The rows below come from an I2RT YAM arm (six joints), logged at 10 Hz.
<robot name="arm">
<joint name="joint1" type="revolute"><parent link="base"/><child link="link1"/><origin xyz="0 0 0.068" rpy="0 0 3.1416"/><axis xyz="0 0 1"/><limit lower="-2.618" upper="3.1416"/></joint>
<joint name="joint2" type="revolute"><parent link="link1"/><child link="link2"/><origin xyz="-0.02 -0.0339 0.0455" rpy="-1.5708 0 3.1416"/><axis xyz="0 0 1"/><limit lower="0" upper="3.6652"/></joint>
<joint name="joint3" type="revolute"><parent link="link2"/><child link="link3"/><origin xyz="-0.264 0 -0.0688" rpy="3.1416 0 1.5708"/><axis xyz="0 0 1"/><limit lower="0" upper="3.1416"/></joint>
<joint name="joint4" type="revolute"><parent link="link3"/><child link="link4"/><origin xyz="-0.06 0.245 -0.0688" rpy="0 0 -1.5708"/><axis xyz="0 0 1"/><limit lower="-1.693" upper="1.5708"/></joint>
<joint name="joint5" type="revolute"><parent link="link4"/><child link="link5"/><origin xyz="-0.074 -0.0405 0.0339" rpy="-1.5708 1.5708 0"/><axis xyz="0 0 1"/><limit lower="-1.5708" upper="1.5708"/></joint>
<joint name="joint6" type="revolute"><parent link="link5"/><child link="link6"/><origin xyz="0 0.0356 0.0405" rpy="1.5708 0 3.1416"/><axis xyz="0 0 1"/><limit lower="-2.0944" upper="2.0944"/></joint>
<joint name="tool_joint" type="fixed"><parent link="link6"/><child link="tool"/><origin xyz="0 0 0" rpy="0 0 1.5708"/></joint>
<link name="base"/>
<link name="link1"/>
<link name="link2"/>
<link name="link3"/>
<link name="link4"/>
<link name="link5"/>
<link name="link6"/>
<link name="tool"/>
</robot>
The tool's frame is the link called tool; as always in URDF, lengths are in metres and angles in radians.
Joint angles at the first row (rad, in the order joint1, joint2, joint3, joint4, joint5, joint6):
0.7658 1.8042 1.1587 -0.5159 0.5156 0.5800
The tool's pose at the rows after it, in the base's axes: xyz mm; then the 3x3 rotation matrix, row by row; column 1 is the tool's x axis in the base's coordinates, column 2 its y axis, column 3 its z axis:
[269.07, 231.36, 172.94], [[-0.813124, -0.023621, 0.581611], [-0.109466, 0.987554, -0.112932], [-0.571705, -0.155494, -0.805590]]
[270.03, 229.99, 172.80], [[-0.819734, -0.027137, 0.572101], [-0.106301, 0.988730, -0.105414], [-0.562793, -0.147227, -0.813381]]
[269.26, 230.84, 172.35], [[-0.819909, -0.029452, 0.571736], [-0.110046, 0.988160, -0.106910], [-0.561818, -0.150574, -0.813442]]
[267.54, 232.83, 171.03], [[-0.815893, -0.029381, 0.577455], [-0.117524, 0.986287, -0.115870], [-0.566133, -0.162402, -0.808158]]
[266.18, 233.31, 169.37], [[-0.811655, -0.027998, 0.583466], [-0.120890, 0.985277, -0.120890], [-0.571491, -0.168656, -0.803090]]
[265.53, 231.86, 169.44], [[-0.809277, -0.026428, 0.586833], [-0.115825, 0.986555, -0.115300], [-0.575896, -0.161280, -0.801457]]
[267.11, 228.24, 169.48], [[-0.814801, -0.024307, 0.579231], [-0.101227, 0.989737, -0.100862], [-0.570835, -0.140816, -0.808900]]
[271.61, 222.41, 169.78], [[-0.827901, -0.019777, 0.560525], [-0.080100, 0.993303, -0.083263], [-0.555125, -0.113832, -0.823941]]
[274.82, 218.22, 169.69], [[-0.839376, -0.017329, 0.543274], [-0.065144, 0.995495, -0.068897], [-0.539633, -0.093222, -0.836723]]
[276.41, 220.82, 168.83], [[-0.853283, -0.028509, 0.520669], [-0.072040, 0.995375, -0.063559], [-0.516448, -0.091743, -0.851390]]
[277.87, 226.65, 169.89], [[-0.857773, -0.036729, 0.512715], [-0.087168, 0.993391, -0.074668], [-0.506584, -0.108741, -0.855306]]
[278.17, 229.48, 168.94], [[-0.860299, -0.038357, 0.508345], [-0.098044, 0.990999, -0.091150], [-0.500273, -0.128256, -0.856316]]
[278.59, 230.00, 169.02], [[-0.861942, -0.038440, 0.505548], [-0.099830, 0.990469, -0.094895], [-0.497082, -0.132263, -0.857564]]
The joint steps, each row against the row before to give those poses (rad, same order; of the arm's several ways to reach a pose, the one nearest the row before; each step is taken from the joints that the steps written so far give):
-0.0073 0.0027 -0.0019 -0.0008 -0.0126 -0.0004
-0.0060 -0.0004 0.0004 -0.0031 -0.0160 -0.0019
0.0034 0.0015 0.0004 -0.0019 0.0022 0.0004
0.0088 0.0038 -0.0012 0.0008 0.0153 0.0023
0.0045 0.0004 -0.0076 0.0088 0.0107 0.0008
-0.0019 -0.0076 -0.0107 0.0114 -0.0027 0.0000
-0.0126 -0.0073 -0.0088 0.0092 -0.0229 0.0000
-0.0244 -0.0038 -0.0015 0.0003 -0.0385 -0.0019
-0.0179 -0.0011 0.0004 -0.0030 -0.0317 -0.0008
0.0008 0.0164 0.0218 -0.0256 -0.0202 0.0000
0.0103 0.0210 0.0343 -0.0324 0.0073 0.0004
0.0064 0.0141 0.0164 -0.0198 0.0125 0.0011
0.0004 0.0038 0.0061 -0.0077 0.0012 0.0004

